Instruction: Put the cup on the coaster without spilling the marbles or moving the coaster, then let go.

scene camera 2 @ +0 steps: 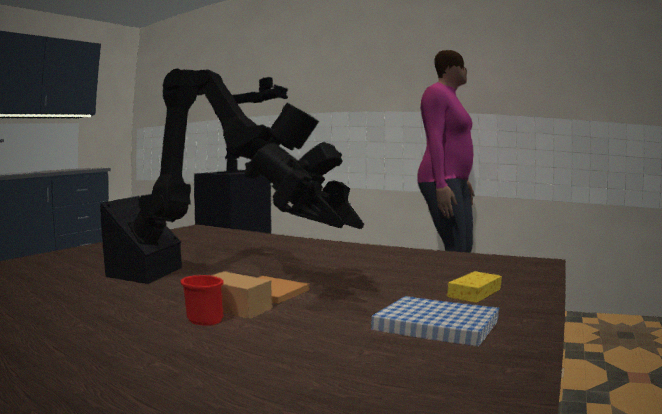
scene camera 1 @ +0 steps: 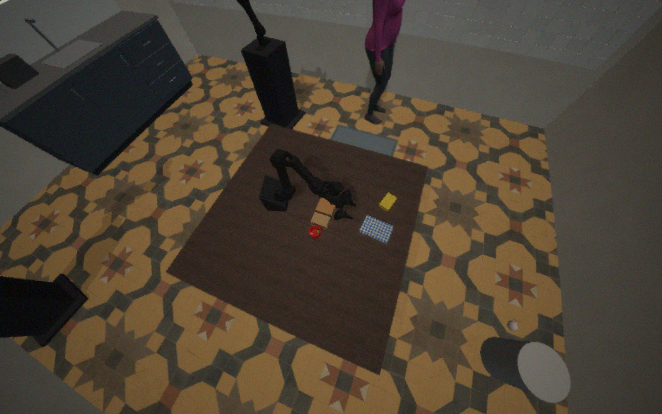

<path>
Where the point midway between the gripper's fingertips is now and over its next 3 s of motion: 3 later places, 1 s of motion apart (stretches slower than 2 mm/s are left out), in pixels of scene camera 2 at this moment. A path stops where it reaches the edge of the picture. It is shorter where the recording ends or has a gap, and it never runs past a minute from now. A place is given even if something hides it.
My gripper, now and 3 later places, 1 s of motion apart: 353,226; 239,241; 239,238; 272,220
</path>
